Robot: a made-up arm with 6 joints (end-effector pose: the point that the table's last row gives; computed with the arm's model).
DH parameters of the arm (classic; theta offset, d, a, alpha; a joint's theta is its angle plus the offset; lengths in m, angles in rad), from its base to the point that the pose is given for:
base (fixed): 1.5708 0 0.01 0
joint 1: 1.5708 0.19 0 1.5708
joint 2: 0 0 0.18 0
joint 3: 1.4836 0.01 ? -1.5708
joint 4: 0 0.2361 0.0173 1.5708
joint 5: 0 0.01 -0.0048 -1.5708
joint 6: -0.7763 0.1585 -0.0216 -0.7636
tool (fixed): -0.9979 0.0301 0 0
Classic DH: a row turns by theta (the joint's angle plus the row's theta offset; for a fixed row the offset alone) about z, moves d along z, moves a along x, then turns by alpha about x.
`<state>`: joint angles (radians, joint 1 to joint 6).
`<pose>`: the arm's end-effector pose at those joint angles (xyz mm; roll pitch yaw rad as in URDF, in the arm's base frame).
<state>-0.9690 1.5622 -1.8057 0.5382 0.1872 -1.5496</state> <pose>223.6 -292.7 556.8 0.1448 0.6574 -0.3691</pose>
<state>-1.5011 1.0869 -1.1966 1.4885 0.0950 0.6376</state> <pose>53.8 -303.3 456.6 -2.7001 -0.9515 -2.1245</pose>
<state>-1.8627 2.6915 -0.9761 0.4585 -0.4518 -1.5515</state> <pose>-117.4 -259.8 -127.1 2.7322 1.0185 0.9059</pose>
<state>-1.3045 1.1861 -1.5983 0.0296 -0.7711 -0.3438</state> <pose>29.8 -148.1 695.3 -0.1495 -0.5039 -0.2836</pose>
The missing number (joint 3, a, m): 0.0424
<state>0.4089 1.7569 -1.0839 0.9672 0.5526 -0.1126</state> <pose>292.4 206.4 136.4 2.4393 -0.1192 1.3424</pose>
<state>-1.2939 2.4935 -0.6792 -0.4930 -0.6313 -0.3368</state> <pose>118.9 -211.7 -101.2 2.0426 0.6421 0.7566</pose>
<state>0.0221 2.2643 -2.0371 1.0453 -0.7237 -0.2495</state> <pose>497.2 -98.1 370.8 1.3915 -0.7565 0.3177</pose>
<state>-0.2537 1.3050 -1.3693 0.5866 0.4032 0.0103</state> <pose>345.7 -52.8 406.5 1.5859 -0.3187 0.7861</pose>
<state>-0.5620 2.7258 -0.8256 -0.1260 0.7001 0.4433</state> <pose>-0.7 -14.1 -72.6 -2.4436 0.6104 1.4857</pose>
